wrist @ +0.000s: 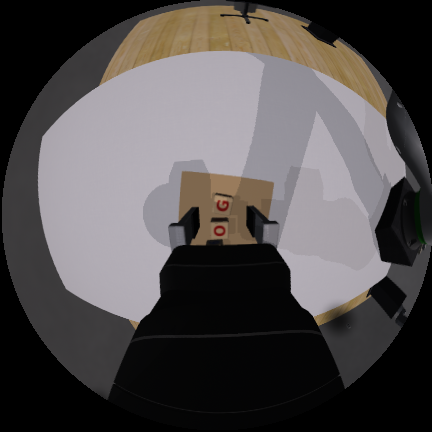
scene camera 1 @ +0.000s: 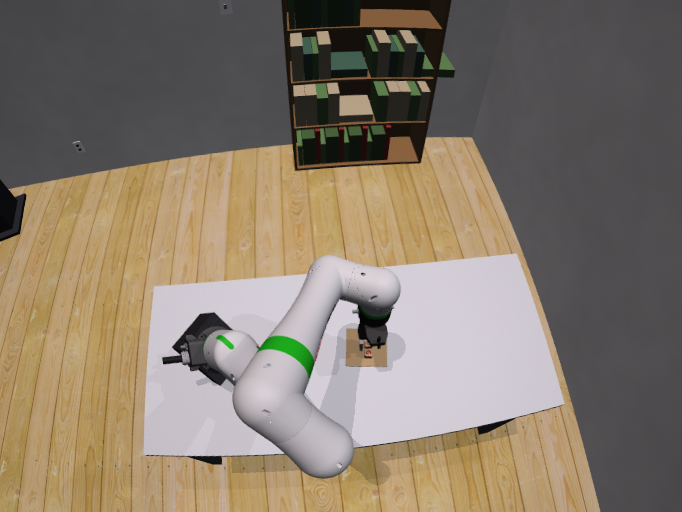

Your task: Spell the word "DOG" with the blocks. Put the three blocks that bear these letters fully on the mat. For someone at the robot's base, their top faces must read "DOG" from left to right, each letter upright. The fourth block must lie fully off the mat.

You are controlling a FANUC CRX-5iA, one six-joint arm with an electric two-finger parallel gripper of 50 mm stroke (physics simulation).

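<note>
The brown mat (scene camera 1: 352,359) (wrist: 194,184) lies on the white table. The G block (scene camera 1: 367,353) (wrist: 222,205) lies on the mat, its red letter up with its top away from the robot's base. It looks slightly turned against the O block (scene camera 1: 367,344) (wrist: 219,230), which lies beside it on the mat, with a narrow gap. Past the O, the dark edge of another block (wrist: 215,243) shows in the wrist view; the gripper body hides its letter. My gripper (scene camera 1: 370,346) (wrist: 222,215) is open above the mat, fingers on either side of the O block, holding nothing. The fourth block cannot be made out.
The white table (scene camera 1: 468,341) (wrist: 125,115) carries the robot's base at its left in the scene view. The forearm (scene camera 1: 300,325) hides part of the table left of the mat. A thin red edge (scene camera 1: 317,351) shows beside it, unidentified. A bookshelf (scene camera 1: 291,124) stands behind.
</note>
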